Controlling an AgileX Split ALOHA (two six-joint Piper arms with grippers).
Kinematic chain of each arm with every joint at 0, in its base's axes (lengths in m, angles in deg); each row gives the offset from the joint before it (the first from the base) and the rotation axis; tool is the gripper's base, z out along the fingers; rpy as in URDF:
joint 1: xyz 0 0 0.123 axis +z
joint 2: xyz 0 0 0 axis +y
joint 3: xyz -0.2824 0 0.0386 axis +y
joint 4: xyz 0.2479 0 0.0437 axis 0.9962 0 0.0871
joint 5: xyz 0 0 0 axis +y
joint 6: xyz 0.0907 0 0.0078 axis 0.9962 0 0.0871
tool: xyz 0 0 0 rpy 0 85 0
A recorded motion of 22 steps. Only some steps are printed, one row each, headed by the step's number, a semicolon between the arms.
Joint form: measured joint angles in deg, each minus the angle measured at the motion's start. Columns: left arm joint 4, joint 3, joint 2, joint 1, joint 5, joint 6; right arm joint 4, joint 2, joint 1, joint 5, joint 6, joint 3.
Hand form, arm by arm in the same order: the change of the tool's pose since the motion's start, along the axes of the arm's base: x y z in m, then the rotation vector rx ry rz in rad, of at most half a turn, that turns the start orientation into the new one. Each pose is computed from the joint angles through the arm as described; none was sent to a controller.
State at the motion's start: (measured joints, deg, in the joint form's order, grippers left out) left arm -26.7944 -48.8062 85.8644 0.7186 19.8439 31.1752; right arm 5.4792 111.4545 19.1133 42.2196 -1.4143 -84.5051
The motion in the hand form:
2: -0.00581 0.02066 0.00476 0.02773 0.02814 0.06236; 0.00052 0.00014 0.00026 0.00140 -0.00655 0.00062
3: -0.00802 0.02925 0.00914 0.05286 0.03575 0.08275; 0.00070 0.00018 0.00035 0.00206 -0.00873 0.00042
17: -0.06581 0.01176 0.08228 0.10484 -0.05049 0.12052; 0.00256 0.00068 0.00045 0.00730 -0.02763 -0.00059
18: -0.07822 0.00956 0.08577 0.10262 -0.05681 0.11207; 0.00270 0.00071 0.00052 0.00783 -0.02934 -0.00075
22: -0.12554 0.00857 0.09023 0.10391 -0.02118 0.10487; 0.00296 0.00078 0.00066 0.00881 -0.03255 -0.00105
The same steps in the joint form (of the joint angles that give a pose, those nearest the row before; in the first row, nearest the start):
2: 6.59 -0.21 -1.40 3.65 2.57 -5.50; 0.00 0.00 0.00 -0.38 -0.08 0.00
3: 10.32 -0.72 -2.10 5.05 3.88 -8.03; 0.00 0.00 0.00 -0.51 -0.08 0.00
17: 27.90 -1.95 -19.58 -0.60 16.49 -27.93; 0.00 0.11 0.00 -1.74 -0.13 0.00
18: 27.80 -0.80 -22.40 -1.14 17.81 -27.93; 0.00 0.11 0.00 -1.84 -0.14 0.00
22: 27.76 3.11 -32.36 -1.62 25.92 -27.97; 0.00 0.11 0.00 -2.04 -0.13 0.00

